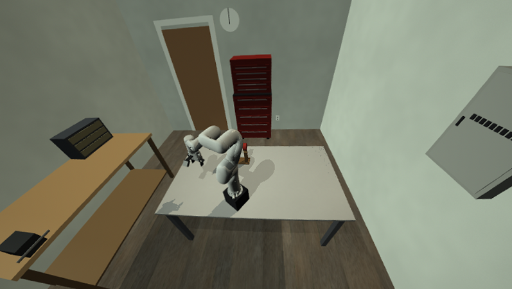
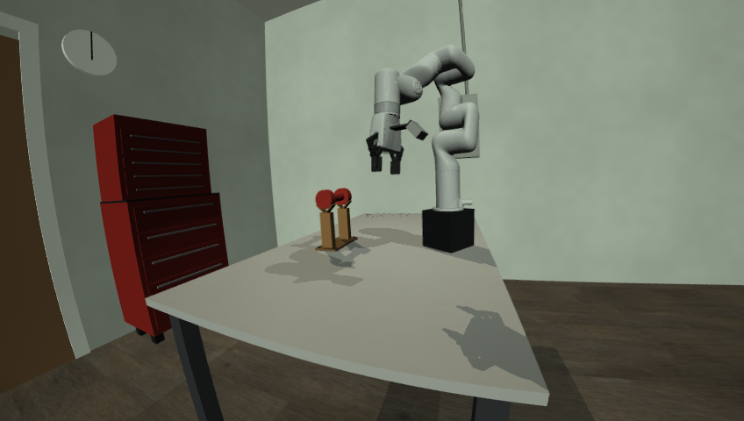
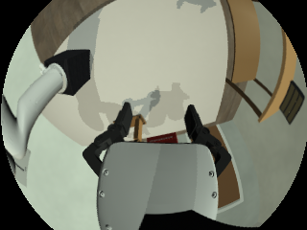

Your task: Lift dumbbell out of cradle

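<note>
My hand is 260 mm short of the red dumbbell, 350 mm to the left of it and 100 mm above it. From my hand the other things lie so: cradle 260 mm ahead, 350 mm to the right, 220 mm below.
</note>
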